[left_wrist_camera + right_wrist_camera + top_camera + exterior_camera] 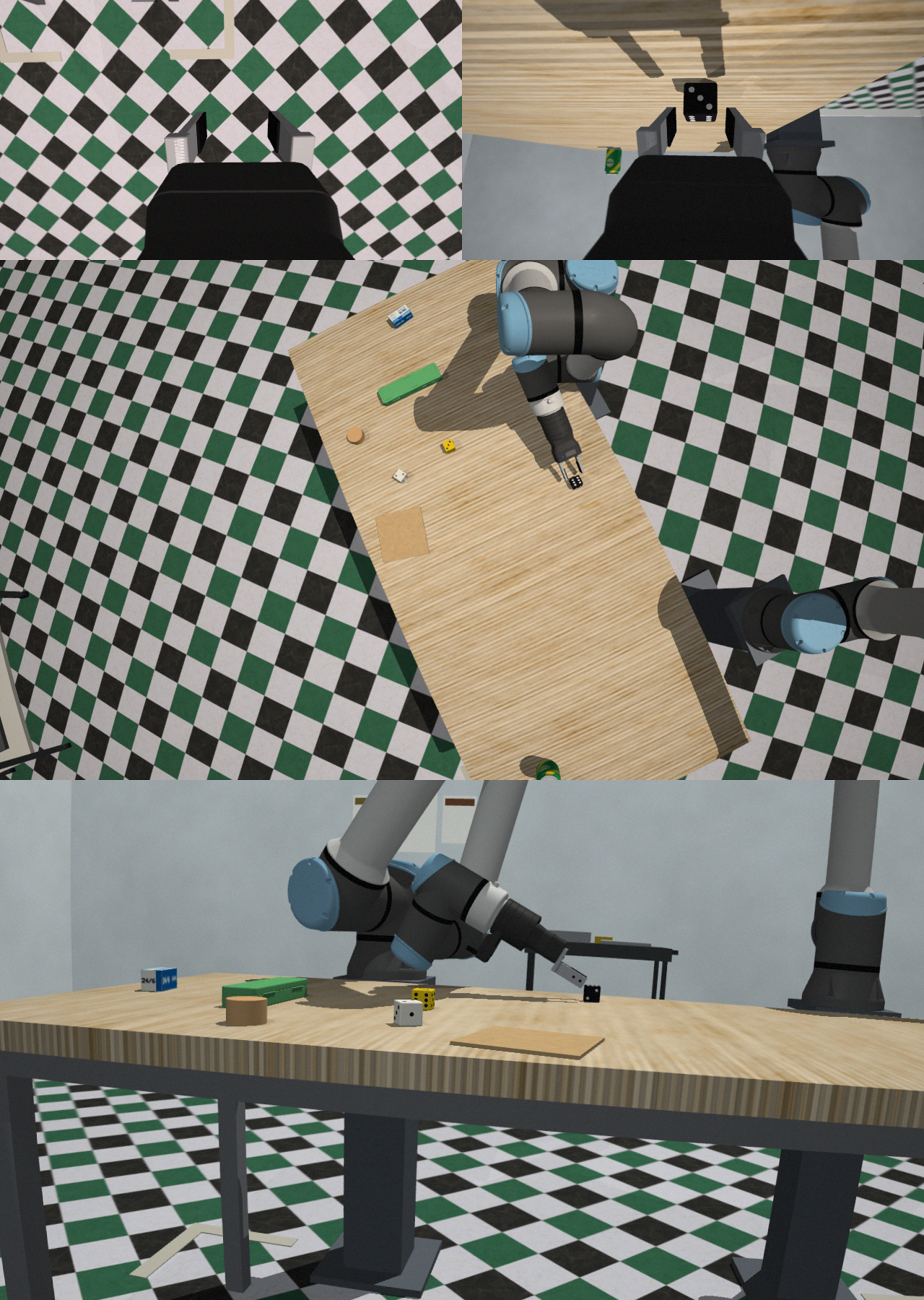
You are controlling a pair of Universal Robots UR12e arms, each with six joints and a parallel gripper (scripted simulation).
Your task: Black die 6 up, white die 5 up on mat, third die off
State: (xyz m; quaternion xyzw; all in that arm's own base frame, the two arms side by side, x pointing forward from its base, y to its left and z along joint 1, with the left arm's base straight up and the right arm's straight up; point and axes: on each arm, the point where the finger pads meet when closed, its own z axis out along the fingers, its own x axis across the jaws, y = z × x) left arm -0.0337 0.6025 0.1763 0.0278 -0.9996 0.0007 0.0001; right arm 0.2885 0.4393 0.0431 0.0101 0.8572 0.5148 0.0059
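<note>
Now: right hand 3 cm to the right of the black die and 3 cm above it. Round my right hand: yellow die (27 cm ahead, 25 cm to the right, 3 cm below); white die (44 cm ahead, 24 cm to the right, 3 cm below); tan mat (52 cm ahead, 8 cm to the right, 4 cm below).
</note>
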